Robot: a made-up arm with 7 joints. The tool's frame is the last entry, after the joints. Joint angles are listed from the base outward.
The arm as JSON. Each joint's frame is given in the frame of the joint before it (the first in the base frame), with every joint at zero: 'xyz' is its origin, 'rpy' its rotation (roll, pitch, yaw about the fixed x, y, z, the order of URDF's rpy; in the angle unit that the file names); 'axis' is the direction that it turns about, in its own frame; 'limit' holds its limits. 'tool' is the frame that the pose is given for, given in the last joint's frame.
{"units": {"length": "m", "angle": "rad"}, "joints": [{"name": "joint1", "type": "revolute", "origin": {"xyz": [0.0, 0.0, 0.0], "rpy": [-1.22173, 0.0, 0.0]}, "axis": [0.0, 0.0, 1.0], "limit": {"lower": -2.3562, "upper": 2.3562}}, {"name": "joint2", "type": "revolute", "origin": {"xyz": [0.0, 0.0, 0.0], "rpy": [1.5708, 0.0, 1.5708]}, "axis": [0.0, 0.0, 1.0], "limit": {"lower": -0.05, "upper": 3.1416}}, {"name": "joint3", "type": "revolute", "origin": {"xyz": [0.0, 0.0, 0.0], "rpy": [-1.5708, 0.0, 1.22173]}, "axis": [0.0, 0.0, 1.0], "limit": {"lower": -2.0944, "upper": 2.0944}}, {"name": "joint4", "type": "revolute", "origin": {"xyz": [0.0, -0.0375, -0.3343], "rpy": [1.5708, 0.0, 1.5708]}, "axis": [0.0, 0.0, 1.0], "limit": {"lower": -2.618, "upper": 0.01}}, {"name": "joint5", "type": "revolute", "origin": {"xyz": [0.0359, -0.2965, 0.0], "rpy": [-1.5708, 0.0, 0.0]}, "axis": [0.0, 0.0, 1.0], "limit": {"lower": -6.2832, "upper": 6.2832}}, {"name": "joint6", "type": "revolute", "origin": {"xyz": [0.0, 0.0, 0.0], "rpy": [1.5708, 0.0, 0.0]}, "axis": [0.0, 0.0, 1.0], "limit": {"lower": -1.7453, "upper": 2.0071}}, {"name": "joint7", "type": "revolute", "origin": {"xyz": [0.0, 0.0, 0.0], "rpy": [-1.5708, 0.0, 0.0]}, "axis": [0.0, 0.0, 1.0], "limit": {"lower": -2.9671, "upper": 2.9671}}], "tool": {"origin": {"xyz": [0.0, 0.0, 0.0], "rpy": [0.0, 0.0, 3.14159]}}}
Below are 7 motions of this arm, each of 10 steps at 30 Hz.
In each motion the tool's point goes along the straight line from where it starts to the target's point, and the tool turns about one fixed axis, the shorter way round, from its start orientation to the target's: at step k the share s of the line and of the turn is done. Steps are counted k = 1, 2, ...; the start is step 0. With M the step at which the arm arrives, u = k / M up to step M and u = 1 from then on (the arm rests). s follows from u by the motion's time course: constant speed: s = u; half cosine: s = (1 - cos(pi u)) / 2; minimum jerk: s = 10 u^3 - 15 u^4 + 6 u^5.
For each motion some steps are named. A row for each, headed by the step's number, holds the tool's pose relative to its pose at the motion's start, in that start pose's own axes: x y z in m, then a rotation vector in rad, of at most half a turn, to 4 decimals.
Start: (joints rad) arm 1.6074 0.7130 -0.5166 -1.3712 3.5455 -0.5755 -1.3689
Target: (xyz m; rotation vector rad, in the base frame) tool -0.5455 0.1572 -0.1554 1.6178 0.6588 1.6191
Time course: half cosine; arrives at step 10
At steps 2, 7, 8, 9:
2: 0.0084 0.0098 -0.0009 0.0367 -0.0406 0.0392
7: 0.0694 0.0815 -0.0077 0.3051 -0.3374 0.3255
8: 0.0791 0.0928 -0.0088 0.3476 -0.3844 0.3709
9: 0.0853 0.1001 -0.0094 0.3749 -0.4146 0.4000

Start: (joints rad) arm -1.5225 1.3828 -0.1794 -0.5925 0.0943 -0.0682 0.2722
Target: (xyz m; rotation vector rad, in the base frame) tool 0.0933 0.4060 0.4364 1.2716 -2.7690 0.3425
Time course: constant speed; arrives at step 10
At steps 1, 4, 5, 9, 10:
1: 0.0194 0.0192 0.0042 0.0322 -0.0525 0.0096
4: 0.0775 0.0769 0.0169 0.1289 -0.2102 0.0383
5: 0.0968 0.0961 0.0211 0.1612 -0.2627 0.0479
9: 0.1743 0.1731 0.0380 0.2901 -0.4729 0.0862
10: 0.1937 0.1923 0.0422 0.3223 -0.5255 0.0957

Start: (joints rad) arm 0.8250 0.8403 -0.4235 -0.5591 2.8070 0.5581 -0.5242
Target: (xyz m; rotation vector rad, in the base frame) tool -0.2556 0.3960 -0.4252 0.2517 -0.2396 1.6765
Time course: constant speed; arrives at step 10
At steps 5, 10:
5: 0.0024 -0.0289 -0.0206 0.0108 -0.1032 0.0051
10: 0.0049 -0.0579 -0.0411 0.0215 -0.2063 0.0101

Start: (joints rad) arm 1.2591 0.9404 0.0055 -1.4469 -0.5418 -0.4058 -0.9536
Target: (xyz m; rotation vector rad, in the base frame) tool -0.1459 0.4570 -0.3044 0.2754 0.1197 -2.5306
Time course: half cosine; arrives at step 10
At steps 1, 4, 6, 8, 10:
1: -0.0030 0.0000 -0.0006 -0.0054 -0.0016 -0.0093
4: -0.0425 0.0000 -0.0081 -0.0763 -0.0222 -0.1313
6: -0.0806 -0.0001 -0.0153 -0.1446 -0.0420 -0.2488
8: -0.1113 -0.0001 -0.0211 -0.1998 -0.0581 -0.3439
10: -0.1231 -0.0001 -0.0233 -0.2209 -0.0642 -0.3802

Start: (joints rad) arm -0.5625 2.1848 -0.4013 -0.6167 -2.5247 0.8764 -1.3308
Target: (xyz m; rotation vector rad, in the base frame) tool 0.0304 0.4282 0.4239 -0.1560 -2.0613 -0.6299
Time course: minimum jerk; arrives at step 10
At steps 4, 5, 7, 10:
4: 0.0279 -0.0251 0.0001 -0.1401 0.0433 -0.0473
5: 0.0440 -0.0395 0.0002 -0.2207 0.0683 -0.0745
7: 0.0736 -0.0662 0.0004 -0.3695 0.1143 -0.1246
10: 0.0879 -0.0791 0.0004 -0.4415 0.1366 -0.1489

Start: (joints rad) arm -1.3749 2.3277 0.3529 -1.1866 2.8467 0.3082 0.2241
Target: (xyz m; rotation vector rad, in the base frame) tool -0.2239 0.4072 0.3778 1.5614 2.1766 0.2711
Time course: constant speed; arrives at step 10
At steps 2, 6, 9, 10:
2: 0.0208 0.0079 0.0234 -0.0390 -0.1150 0.0013
6: 0.0623 0.0238 0.0702 -0.1170 -0.3451 0.0039
9: 0.0934 0.0357 0.1053 -0.1755 -0.5177 0.0059
10: 0.1038 0.0397 0.1170 -0.1950 -0.5752 0.0065

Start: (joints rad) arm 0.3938 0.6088 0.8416 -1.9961 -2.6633 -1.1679 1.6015
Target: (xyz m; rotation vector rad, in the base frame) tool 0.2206 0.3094 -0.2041 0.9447 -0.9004 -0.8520
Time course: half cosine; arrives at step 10
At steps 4, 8, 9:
4: 0.0387 -0.0052 -0.0207 0.1116 -0.1668 0.1132
8: 0.1014 -0.0136 -0.0543 0.2921 -0.4366 0.2964
9: 0.1093 -0.0147 -0.0585 0.3150 -0.4709 0.3196

